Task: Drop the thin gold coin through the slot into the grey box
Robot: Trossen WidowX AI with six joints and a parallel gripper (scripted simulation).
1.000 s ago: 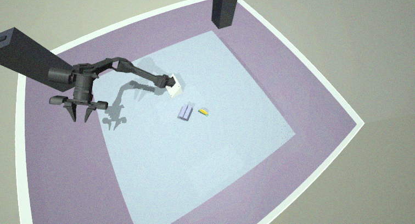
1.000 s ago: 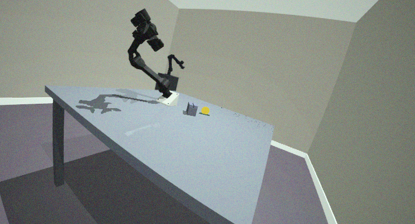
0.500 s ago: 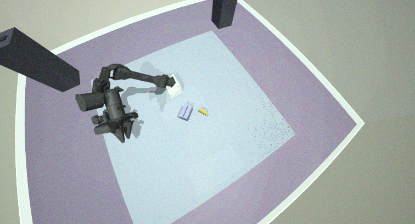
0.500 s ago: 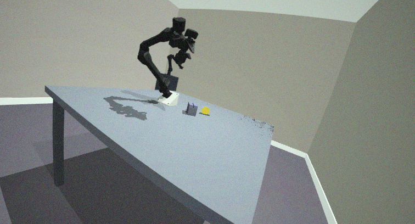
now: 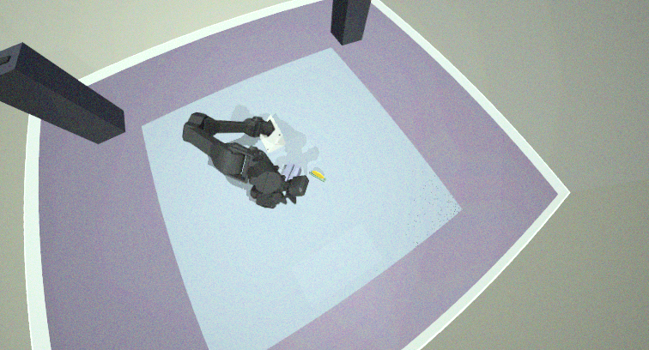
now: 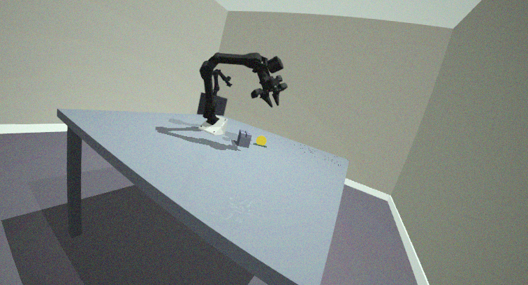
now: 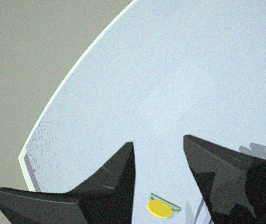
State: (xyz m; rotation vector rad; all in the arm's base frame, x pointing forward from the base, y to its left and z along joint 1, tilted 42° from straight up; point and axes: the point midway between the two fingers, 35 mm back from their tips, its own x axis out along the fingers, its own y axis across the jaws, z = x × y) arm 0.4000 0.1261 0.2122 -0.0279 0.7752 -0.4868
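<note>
My gripper tip is 230 mm above the gold coin, 160 mm to the right of it and 110 mm past it.
</note>
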